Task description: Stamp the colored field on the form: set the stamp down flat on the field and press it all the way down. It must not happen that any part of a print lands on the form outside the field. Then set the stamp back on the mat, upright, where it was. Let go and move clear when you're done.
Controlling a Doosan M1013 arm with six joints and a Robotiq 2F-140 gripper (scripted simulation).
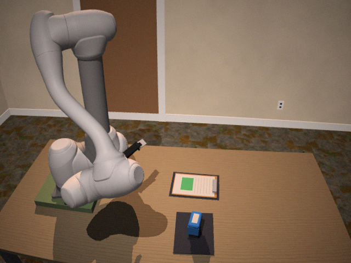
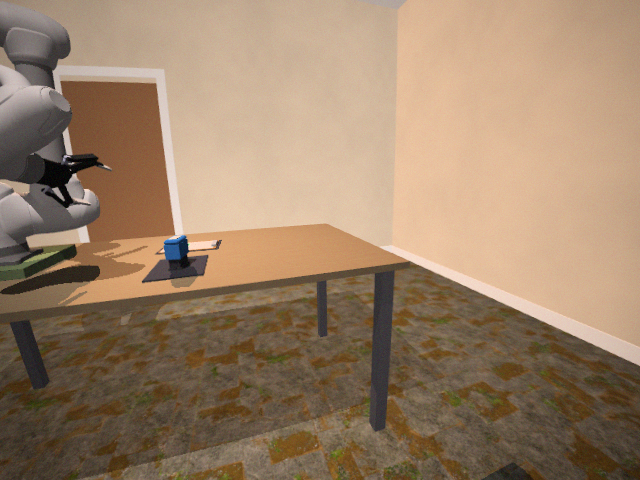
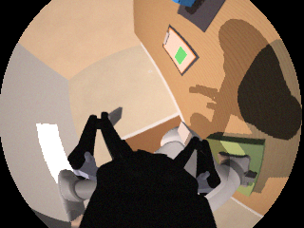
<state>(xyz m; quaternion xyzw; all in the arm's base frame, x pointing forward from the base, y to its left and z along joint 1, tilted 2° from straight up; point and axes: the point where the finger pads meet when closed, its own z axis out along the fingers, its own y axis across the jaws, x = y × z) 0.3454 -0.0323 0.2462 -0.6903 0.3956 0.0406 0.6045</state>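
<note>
Now: hand 260 mm short of the blue stamp, 220 mm to the left of it and 230 mm above it. The rest, counted from my hand: mat: 260 mm ahead, 220 mm to the right, 280 mm below.
</note>
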